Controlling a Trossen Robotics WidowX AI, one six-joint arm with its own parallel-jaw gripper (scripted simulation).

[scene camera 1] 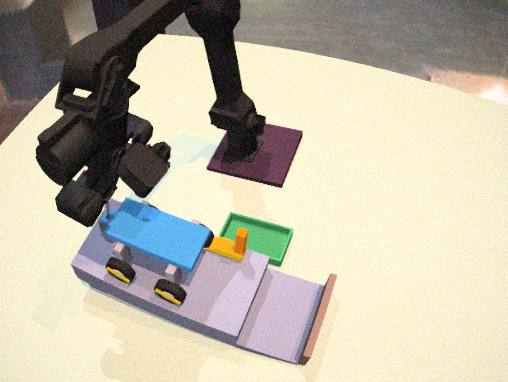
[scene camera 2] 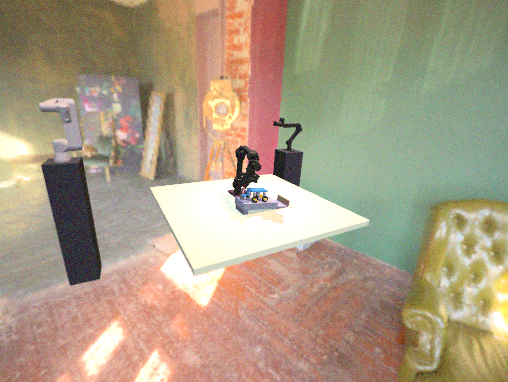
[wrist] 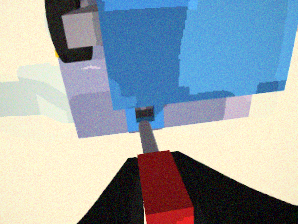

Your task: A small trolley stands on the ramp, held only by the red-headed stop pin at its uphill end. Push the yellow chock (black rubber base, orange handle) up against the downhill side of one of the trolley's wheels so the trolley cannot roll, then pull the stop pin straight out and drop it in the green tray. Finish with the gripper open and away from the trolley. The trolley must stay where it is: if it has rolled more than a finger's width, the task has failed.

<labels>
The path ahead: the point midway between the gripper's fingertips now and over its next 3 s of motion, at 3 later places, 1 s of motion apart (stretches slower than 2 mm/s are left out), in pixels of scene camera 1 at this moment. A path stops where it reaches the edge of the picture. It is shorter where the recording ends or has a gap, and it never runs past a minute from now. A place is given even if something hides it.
The gripper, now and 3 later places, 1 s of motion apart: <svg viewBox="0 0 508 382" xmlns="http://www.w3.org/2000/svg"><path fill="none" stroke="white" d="M106 197L92 186L114 153L162 173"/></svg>
</labels>
